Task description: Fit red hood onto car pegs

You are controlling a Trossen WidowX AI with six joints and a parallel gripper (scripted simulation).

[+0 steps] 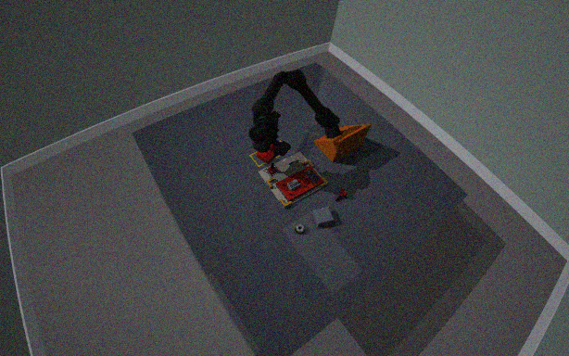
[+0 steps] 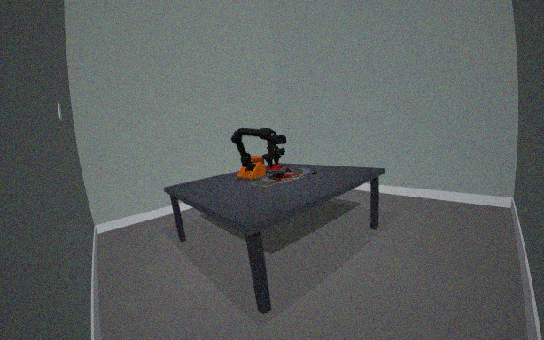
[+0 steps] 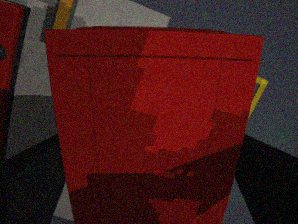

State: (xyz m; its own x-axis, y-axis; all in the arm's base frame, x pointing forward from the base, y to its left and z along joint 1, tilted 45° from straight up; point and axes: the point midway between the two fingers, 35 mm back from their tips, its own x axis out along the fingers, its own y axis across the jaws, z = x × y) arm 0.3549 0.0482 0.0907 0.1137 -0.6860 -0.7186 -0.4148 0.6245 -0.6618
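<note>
Right now the grey engine block is 170 mm to the left of my gripper tip, 90 mm below it and 50 mm behind it. Round my gripper tip: red hood: right at my gripper tip.
</note>
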